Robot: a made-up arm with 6 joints.
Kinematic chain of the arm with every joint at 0, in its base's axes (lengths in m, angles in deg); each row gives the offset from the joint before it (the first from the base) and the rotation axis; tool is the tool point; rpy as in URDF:
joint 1: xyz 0 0 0.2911 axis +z
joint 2: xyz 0 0 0 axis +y
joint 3: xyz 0.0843 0 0.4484 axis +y
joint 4: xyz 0.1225 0 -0.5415 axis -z
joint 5: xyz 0 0 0 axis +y
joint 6: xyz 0.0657 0 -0.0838 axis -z
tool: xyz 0 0 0 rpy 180 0 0
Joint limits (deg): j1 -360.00..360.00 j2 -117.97..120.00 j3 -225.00..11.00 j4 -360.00..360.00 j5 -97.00..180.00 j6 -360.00..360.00
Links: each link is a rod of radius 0.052 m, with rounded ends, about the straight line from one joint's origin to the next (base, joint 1, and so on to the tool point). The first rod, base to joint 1, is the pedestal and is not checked.
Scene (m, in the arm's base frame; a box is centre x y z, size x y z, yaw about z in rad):
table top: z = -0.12
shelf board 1: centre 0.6 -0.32 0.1 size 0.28 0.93 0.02 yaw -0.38
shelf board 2: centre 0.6 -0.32 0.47 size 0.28 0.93 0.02 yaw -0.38
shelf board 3: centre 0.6 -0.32 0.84 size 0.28 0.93 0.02 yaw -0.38
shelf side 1: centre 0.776 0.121 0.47 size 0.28 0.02 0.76 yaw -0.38
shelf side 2: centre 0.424 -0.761 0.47 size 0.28 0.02 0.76 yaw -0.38
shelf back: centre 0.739 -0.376 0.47 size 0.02 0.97 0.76 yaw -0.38
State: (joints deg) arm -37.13 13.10 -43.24 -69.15 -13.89 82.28
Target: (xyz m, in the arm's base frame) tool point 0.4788 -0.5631 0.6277
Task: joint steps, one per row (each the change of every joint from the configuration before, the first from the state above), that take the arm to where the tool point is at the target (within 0.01 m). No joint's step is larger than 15 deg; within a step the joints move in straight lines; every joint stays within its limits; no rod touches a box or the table.
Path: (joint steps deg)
1: -5.03 -11.20 14.26 -2.57 -2.78 0.00
2: -5.04 -11.20 14.26 -2.56 -2.78 0.00
3: -14.64 -9.32 -11.99 2.60 1.86 0.00
4: -14.63 -9.32 -11.99 2.61 1.87 0.00
5: 7.04 10.60 -10.36 1.46 1.33 0.00
6: 7.05 10.59 -10.36 1.46 1.33 0.00
7: 7.04 10.59 -10.36 1.46 1.33 0.00

